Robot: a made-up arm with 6 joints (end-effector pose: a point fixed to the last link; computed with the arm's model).
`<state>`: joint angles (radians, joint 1 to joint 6).
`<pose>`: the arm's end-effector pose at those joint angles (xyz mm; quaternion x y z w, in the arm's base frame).
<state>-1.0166 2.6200 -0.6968 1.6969 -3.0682 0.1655</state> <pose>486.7 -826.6 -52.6 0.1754 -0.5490 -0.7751 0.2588</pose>
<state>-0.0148 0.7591 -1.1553 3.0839 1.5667 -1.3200</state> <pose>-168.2 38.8 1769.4 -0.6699 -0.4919 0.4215 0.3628</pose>
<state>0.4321 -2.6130 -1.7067 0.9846 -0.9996 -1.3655</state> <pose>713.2 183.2 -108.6 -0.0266 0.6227 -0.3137 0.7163</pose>
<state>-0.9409 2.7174 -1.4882 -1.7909 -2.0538 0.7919</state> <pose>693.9 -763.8 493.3 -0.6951 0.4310 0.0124 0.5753</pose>
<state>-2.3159 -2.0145 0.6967 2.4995 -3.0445 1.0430</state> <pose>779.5 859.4 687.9 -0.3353 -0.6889 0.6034 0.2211</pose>
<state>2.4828 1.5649 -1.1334 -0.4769 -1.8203 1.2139</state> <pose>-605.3 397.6 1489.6 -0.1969 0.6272 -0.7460 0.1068</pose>
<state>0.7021 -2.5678 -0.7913 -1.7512 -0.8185 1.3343</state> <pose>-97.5 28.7 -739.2 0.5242 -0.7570 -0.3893 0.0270</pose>
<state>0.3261 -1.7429 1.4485 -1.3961 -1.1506 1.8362</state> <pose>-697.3 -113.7 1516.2 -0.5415 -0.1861 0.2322 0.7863</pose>
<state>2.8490 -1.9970 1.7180 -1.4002 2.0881 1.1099</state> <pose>602.9 -45.6 1325.0 -0.0745 0.8437 0.5304 0.0355</pose>
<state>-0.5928 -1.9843 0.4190 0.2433 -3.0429 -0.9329</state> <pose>-1014.3 627.3 496.4 -0.2053 0.7130 -0.5239 0.4183</pose>
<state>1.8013 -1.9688 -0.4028 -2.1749 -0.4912 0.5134</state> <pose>234.9 -1155.6 -258.0 0.8482 0.0613 -0.1506 0.5040</pose>
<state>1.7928 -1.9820 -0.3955 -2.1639 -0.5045 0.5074</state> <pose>221.9 -1151.3 -267.1 0.8484 0.0535 -0.1582 0.5024</pose>
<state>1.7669 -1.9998 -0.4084 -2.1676 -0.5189 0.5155</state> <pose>185.8 -1131.7 -296.0 0.8529 0.0423 -0.1702 0.4917</pose>
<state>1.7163 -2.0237 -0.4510 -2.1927 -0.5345 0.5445</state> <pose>119.8 -1085.3 -350.9 0.8635 0.0260 -0.1870 0.4677</pose>
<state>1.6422 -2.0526 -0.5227 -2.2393 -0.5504 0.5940</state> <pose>33.3 -1004.2 -424.9 0.8790 0.0045 -0.2054 0.4303</pose>
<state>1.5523 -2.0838 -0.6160 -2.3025 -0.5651 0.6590</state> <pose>-53.2 -888.4 -503.3 0.8971 -0.0211 -0.2201 0.3825</pose>
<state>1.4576 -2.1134 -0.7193 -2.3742 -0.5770 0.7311</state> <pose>-119.7 -750.5 -570.8 0.9149 -0.0491 -0.2267 0.3302</pose>
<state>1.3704 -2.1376 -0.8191 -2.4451 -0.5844 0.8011</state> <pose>-156.0 -613.9 -618.1 0.9302 -0.0763 -0.2244 0.2805</pose>
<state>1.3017 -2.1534 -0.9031 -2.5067 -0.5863 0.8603</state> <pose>-166.6 -502.3 -644.4 0.9414 -0.0987 -0.2155 0.2398</pose>
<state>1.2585 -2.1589 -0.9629 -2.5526 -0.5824 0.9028</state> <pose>-164.2 -430.7 -654.9 0.9488 -0.1128 -0.2047 0.2125</pose>
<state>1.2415 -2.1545 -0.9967 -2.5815 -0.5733 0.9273</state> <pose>-159.6 -400.5 -656.3 0.9532 -0.1171 -0.1952 0.1992</pose>
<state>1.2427 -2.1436 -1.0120 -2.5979 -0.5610 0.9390</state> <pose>-156.6 -398.7 -653.4 0.9558 -0.1142 -0.1877 0.1956</pose>
